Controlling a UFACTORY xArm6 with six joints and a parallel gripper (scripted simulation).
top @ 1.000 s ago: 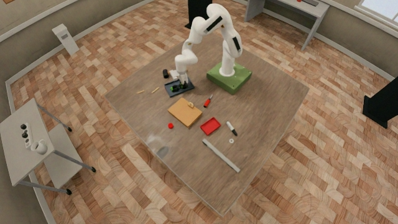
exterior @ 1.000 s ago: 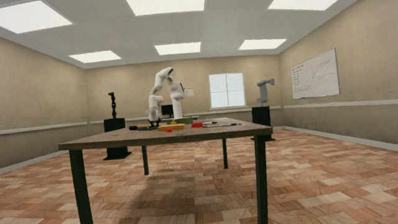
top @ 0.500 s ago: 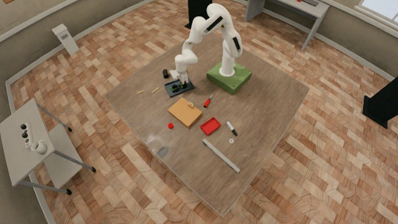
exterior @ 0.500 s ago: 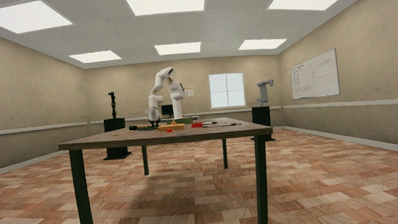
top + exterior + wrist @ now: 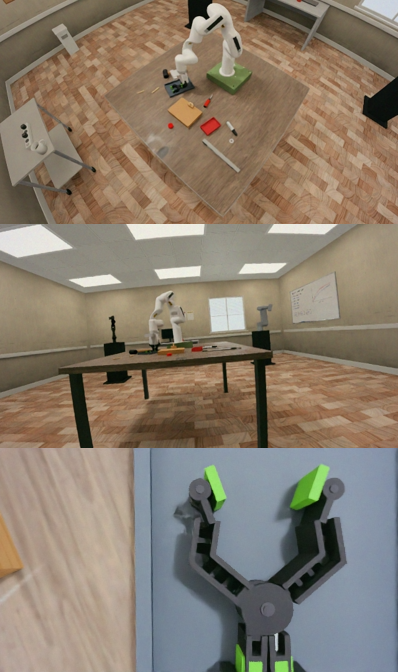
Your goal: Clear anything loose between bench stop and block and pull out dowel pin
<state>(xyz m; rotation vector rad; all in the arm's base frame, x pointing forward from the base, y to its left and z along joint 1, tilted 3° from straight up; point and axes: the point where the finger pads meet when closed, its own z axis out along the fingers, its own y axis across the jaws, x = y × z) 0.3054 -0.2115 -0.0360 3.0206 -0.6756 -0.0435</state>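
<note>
The dark tray is 30 mm to the right of my hand, 30 mm ahead of it and 10 mm below it. From my hand the other things lie so: tan bench board: 180 mm to the left, 180 mm ahead; dowel pin: 190 mm to the left, 130 mm ahead, 30 mm above; small wooden block: 190 mm to the left, 130 mm ahead, 20 mm above.
</note>
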